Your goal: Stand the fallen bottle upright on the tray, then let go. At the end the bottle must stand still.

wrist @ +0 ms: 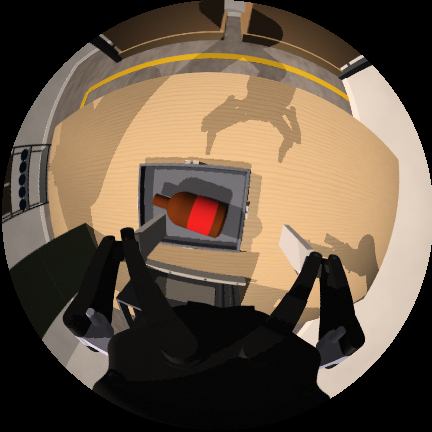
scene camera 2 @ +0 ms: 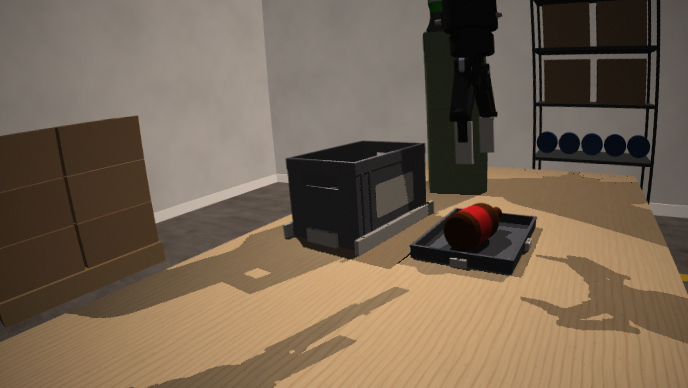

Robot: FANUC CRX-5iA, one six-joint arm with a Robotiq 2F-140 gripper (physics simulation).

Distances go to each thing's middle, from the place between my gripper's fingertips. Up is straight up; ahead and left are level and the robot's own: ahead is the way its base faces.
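The dark tray [scene camera 2: 501, 252] is 170 mm below my hand, 70 mm behind it and 20 mm to the right of it. I see the tall dark crate [scene camera 2: 348, 189] 300 mm to the right of my hand, 100 mm below it and 70 mm behind it, while the bottle [scene camera 2: 467, 228] is 140 mm below my hand, 20 mm to the right of it and 70 mm behind it.
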